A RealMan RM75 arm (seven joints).
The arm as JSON. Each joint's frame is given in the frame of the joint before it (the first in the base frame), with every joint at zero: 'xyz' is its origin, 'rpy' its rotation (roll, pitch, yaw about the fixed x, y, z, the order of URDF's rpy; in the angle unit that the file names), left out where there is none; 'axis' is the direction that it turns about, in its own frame. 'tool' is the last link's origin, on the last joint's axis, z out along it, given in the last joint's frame.
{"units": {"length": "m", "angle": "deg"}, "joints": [
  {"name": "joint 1", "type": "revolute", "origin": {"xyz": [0.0, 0.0, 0.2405]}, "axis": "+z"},
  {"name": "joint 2", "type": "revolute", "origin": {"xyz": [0.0, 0.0, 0.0]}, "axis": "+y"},
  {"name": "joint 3", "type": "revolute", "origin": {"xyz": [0.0, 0.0, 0.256]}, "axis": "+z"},
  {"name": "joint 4", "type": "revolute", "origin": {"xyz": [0.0, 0.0, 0.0]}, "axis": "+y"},
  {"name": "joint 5", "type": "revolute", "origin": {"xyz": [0.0, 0.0, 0.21]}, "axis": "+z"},
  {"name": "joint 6", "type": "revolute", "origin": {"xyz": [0.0, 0.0, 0.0]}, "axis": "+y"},
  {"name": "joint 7", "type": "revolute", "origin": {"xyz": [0.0, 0.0, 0.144]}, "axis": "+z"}
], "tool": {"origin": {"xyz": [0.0, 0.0, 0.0]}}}
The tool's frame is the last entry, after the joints.
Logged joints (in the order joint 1, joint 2, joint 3, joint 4, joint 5, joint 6, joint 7), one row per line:
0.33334, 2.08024, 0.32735, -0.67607, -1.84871, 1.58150, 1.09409
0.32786, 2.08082, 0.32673, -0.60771, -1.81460, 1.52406, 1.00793
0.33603, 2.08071, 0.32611, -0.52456, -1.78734, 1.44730, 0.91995
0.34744, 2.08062, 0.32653, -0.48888, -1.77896, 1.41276, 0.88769
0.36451, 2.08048, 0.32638, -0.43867, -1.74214, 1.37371, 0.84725
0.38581, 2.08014, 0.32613, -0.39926, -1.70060, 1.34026, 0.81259
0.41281, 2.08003, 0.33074, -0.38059, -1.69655, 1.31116, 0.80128
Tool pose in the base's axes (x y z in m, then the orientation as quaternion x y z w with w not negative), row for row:
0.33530, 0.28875, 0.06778, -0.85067, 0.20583, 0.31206, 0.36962
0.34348, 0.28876, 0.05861, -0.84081, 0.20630, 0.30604, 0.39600
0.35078, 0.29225, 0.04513, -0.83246, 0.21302, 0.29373, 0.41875
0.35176, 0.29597, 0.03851, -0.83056, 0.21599, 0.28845, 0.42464
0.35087, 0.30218, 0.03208, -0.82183, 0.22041, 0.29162, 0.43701
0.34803, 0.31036, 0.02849, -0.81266, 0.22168, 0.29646, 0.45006
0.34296, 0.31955, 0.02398, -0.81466, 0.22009, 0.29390, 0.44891
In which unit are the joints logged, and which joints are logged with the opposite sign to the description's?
The joints are logged in radians. Opposite sign: joint 3, joint 6.
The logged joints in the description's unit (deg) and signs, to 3 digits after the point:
19.099, 119.189, -18.756, -38.736, -105.923, -90.613, 62.687
18.785, 119.222, -18.720, -34.819, -103.969, -87.322, 57.750
19.253, 119.216, -18.685, -30.055, -102.407, -82.924, 52.709
19.907, 119.211, -18.709, -28.011, -101.927, -80.945, 50.861
20.885, 119.203, -18.700, -25.134, -99.817, -78.708, 48.544
22.105, 119.183, -18.686, -22.876, -97.437, -76.791, 46.558
23.652, 119.177, -18.950, -21.806, -97.205, -75.124, 45.910

